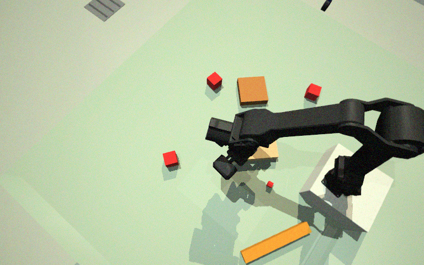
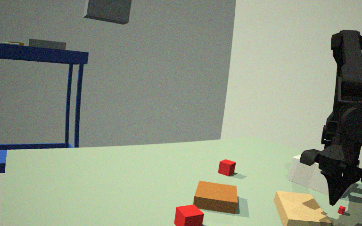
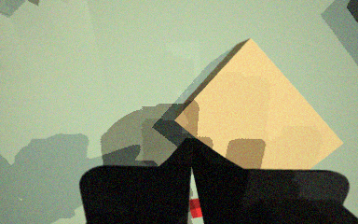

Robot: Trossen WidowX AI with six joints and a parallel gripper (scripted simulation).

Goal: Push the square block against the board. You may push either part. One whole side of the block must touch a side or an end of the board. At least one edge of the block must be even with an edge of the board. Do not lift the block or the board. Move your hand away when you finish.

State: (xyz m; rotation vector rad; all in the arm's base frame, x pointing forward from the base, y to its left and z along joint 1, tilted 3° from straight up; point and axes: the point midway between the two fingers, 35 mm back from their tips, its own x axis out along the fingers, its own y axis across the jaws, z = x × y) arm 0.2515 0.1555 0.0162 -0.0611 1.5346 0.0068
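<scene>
The tan board lies 8 cm to the right of my gripper tip and 5 cm below it. Also, from my gripper tip: small red cube: 13 cm behind, 6 cm below, 3 cm to the right; square block: 22 cm to the right, 15 cm ahead, 5 cm below; orange board: 26 cm behind, 9 cm to the left, 5 cm below.
</scene>
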